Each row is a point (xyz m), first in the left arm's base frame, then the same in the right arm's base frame.
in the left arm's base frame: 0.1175 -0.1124 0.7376
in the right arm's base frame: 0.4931 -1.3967 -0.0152
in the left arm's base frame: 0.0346 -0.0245 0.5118
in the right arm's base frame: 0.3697 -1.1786 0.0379
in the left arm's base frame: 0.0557 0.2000 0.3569
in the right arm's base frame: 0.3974 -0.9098 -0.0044
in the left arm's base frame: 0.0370 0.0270 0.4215
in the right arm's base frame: 0.3341 -1.0819 0.0237
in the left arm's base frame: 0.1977 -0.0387 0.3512
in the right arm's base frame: 0.2530 -1.1017 -0.1439
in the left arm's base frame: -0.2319 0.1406 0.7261
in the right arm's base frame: 0.6146 -1.1647 0.3278
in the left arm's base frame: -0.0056 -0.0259 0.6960
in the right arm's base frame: 0.5056 -1.2931 0.1009
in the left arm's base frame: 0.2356 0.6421 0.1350
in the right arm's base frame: 0.5279 -0.4451 -0.2145
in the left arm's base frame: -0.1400 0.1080 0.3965
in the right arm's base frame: 0.3508 -0.9885 0.1955
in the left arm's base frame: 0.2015 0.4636 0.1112
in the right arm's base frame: 0.3923 -0.5641 -0.1822
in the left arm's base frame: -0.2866 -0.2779 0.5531
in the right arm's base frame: 0.2096 -1.3714 0.3639
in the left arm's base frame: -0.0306 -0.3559 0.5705
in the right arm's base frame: 0.1962 -1.4646 0.1128
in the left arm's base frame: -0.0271 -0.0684 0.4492
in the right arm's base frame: 0.2882 -1.1672 0.0916
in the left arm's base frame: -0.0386 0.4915 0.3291
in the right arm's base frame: 0.5544 -0.6601 0.0832
